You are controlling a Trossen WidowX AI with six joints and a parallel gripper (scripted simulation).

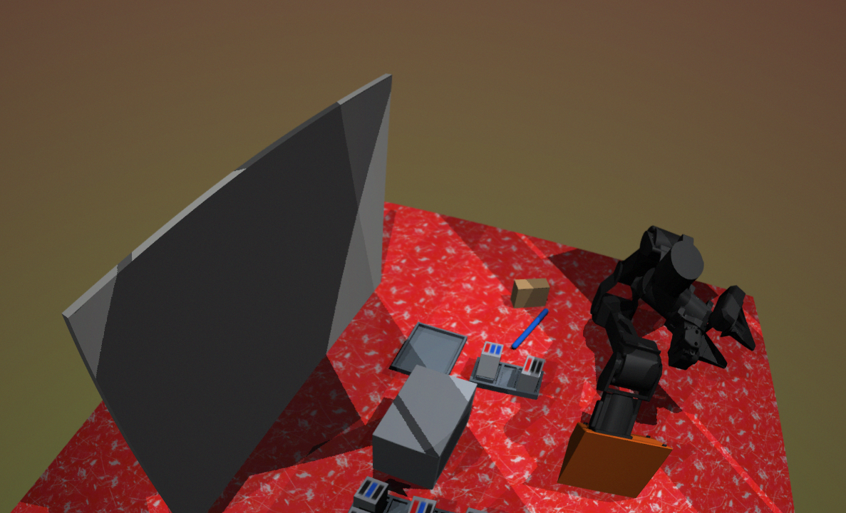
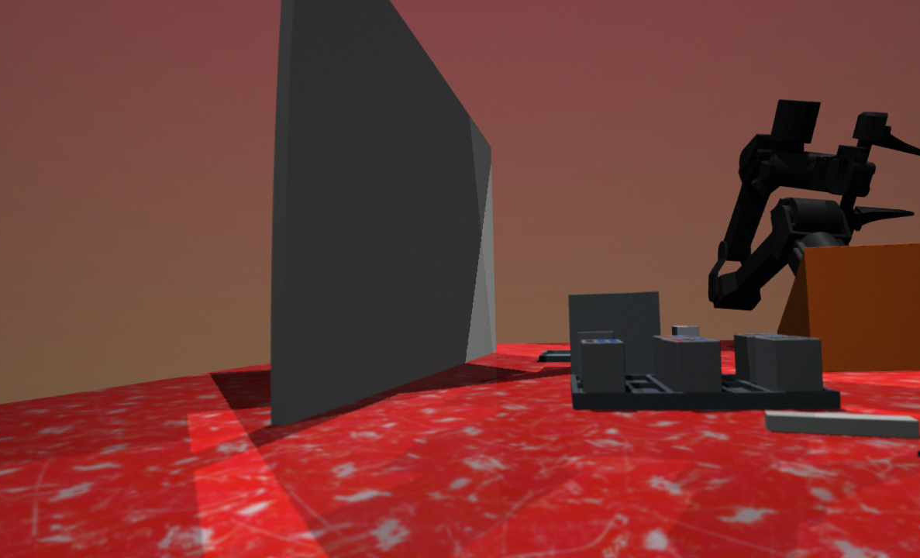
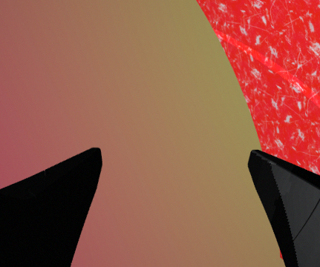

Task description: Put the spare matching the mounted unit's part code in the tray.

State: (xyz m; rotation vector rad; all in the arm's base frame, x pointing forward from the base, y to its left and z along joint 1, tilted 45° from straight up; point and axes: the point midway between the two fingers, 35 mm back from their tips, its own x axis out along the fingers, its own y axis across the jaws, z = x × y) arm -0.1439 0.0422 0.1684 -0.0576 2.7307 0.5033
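Right now my gripper tip is 42 cm short of the dark grey spare, 31 cm to the right of it and 21 cm above it. The rest, counted from my gripper tip: tray (51 cm ahead, 11 cm to the right, 24 cm below); brown block (37 cm ahead, 32 cm to the right, 22 cm below); blue pen (35 cm ahead, 24 cm to the right, 24 cm below).
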